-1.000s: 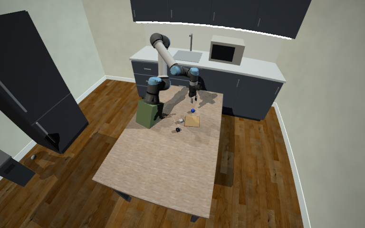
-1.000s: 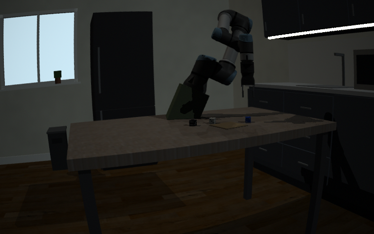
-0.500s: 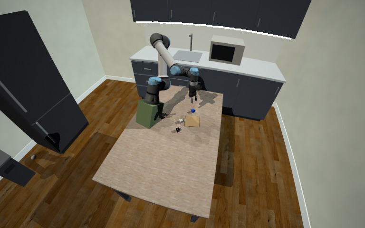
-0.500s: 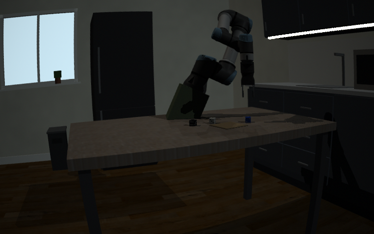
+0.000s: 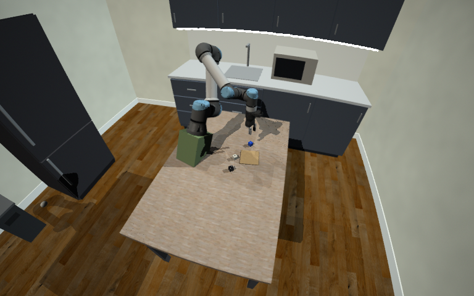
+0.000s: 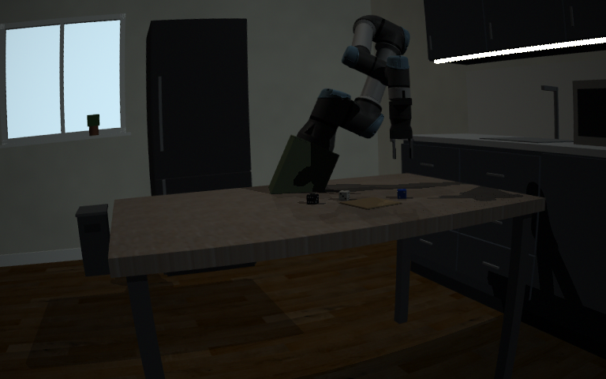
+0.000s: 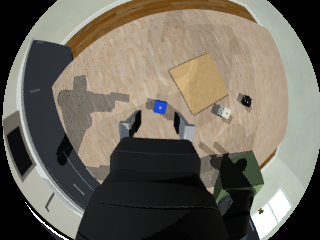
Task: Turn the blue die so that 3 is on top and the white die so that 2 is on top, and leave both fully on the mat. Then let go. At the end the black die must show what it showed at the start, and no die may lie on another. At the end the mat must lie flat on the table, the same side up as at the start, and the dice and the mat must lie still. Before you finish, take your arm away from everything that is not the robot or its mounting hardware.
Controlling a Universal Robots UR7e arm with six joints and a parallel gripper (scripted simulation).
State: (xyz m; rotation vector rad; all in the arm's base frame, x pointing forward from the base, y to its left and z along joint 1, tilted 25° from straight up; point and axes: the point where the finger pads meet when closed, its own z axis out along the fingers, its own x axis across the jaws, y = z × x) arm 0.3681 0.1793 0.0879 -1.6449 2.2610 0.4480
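Right now my hand is 14 cm above the blue die. The rest, counted from my hand: black die: 5 cm behind, 30 cm to the right, 14 cm below; white die: 6 cm behind, 19 cm to the right, 14 cm below; tan mat: 4 cm ahead, 14 cm to the right, 15 cm below.
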